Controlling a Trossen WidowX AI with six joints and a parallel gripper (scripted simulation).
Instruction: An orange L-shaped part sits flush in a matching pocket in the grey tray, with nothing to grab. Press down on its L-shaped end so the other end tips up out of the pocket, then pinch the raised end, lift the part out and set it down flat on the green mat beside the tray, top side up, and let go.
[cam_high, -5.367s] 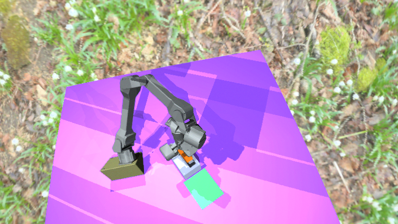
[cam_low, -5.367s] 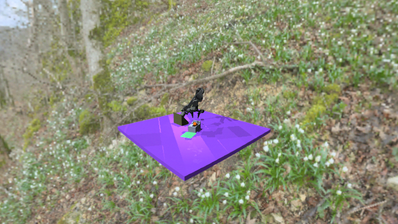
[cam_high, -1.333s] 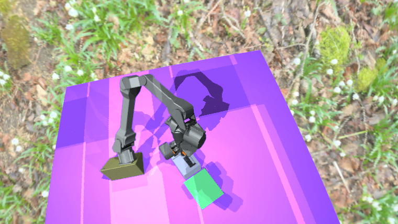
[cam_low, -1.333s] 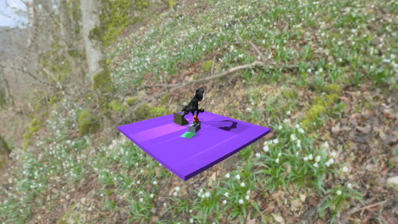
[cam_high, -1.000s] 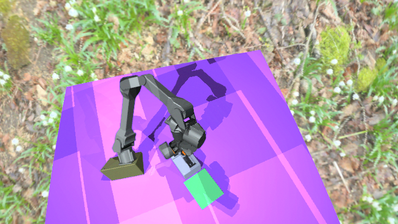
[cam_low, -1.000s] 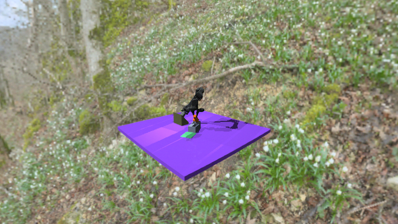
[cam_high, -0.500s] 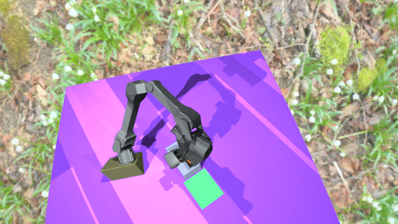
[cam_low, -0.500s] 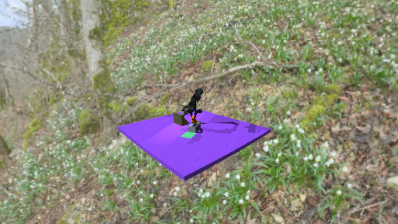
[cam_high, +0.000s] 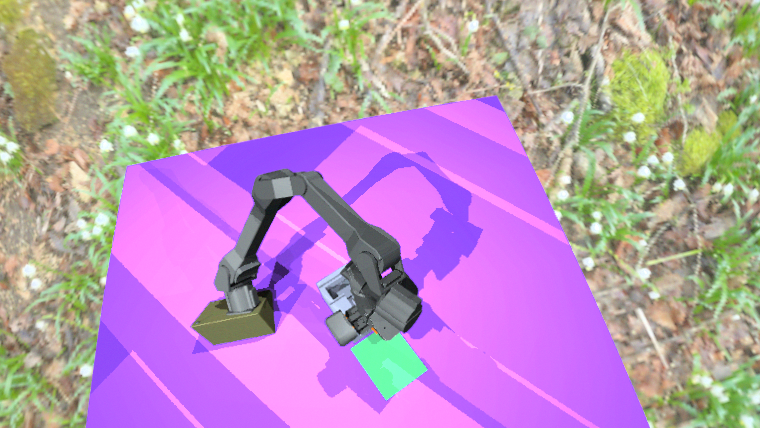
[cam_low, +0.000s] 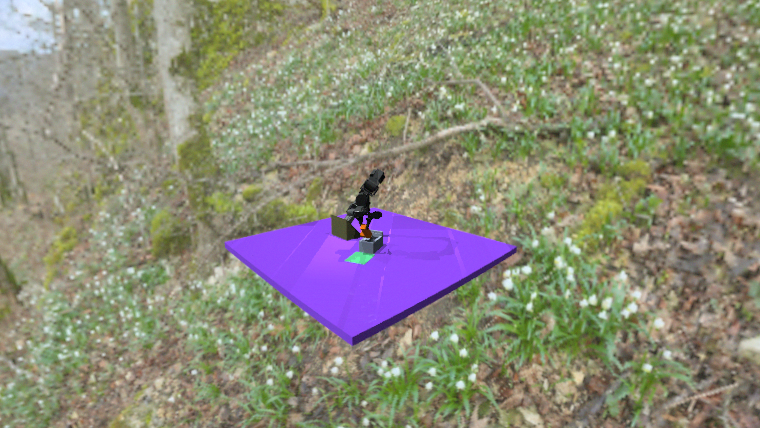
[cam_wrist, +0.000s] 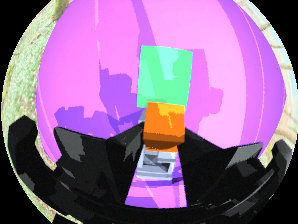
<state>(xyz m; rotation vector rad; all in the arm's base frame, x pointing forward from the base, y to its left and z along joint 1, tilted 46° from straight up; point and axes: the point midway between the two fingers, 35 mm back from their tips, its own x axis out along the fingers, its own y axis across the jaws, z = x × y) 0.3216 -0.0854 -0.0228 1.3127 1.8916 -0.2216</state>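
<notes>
Right now the green mat is 170 mm below my gripper tip, 40 mm to the right of it and 20 mm ahead of it. Also, from my gripper tip: orange L-shaped part: 30 mm below, 30 mm behind, 20 mm to the left.
</notes>
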